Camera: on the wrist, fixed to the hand. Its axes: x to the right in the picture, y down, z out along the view.
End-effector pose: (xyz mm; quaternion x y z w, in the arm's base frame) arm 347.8 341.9 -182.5 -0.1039 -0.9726 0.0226 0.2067
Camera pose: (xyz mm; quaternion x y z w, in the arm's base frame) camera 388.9 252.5 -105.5 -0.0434 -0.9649 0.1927 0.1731
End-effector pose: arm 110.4 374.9 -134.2 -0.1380 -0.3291 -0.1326 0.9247
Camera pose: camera 112.5 269.1 -200.7 0.0264 -0.3961 -0.0864 0.9138
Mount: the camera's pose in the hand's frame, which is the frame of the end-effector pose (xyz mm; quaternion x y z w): -25.0 -86.2 -87.0 0.1746 -0.0501 -0.0221 0.9831
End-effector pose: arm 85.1 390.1 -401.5 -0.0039 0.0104 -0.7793 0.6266
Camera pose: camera 4.6 434.0 -486.5 0.0663 -0.1573 -0.7816 0.6000
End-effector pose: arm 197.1 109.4 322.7 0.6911 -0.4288 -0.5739 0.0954
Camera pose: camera 315.5 148.5 314.8 -0.6768 0.5113 0.5261 0.0610
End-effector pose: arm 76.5 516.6 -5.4 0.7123 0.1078 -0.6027 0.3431
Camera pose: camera 89.6 640.8 -9.7 0.7276 -0.0007 -0.6546 0.2050
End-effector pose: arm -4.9 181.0 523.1 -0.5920 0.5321 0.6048 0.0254
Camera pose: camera 119.4 174.6 512.0 -0.5590 0.6144 0.5308 0.1684
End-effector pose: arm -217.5 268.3 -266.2 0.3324 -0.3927 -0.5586 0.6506
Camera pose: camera -182.6 279.1 -385.7 0.4211 -0.5088 -0.5116 0.5496
